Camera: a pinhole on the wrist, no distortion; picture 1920 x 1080 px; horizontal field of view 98.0 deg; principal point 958.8 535.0 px. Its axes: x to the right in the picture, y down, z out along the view. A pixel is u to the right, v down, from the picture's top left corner.
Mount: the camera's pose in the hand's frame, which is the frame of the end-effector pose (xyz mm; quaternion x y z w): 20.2 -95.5 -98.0 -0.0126 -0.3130 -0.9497 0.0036
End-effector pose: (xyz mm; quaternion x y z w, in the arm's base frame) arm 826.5 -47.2 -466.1 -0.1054 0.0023 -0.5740 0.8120
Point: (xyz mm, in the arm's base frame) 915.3 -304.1 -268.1
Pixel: 75.3 895.1
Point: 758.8 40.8 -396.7
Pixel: 1575.7 847.8
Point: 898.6 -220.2 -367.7
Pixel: 229.6 675.9
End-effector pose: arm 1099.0 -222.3 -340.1 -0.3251 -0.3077 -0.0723 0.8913
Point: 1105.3 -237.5 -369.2
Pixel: 1218.0 230.8
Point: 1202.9 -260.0 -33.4
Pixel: outside the picture
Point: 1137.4 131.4 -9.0
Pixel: 611.7 746.1
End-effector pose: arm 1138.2 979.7 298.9 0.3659 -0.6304 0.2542 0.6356
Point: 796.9 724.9 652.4
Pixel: 468.3 662.1
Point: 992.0 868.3 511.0
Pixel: 469.9 584.9
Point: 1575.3 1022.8 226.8
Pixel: behind the camera
